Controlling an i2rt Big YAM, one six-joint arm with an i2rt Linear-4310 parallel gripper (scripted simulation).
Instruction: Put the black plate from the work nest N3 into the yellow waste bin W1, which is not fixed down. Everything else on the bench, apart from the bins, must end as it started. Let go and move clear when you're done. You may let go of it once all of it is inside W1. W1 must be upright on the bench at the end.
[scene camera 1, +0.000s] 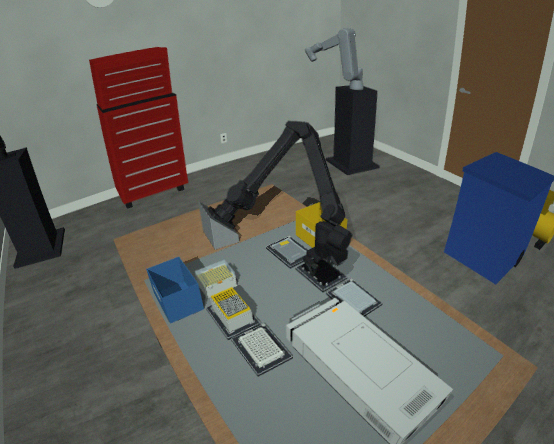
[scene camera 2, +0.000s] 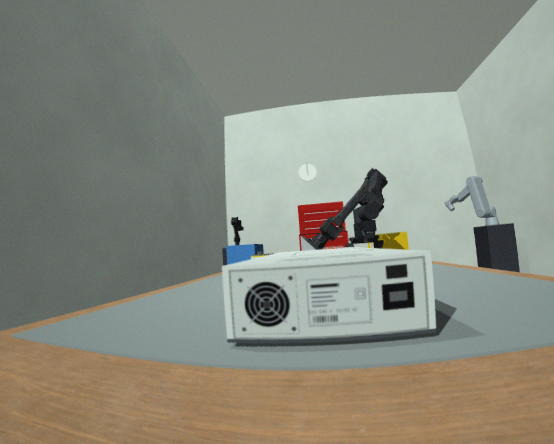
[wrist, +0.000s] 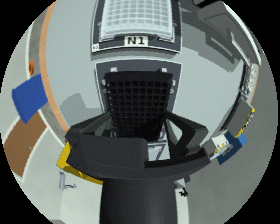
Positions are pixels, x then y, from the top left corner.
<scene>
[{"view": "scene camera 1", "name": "large white instrument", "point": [390, 389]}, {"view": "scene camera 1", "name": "blue bin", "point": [171, 276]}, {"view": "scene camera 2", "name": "large white instrument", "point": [307, 296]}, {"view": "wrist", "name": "my gripper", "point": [138, 113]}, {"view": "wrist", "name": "black plate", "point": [125, 110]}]
</scene>
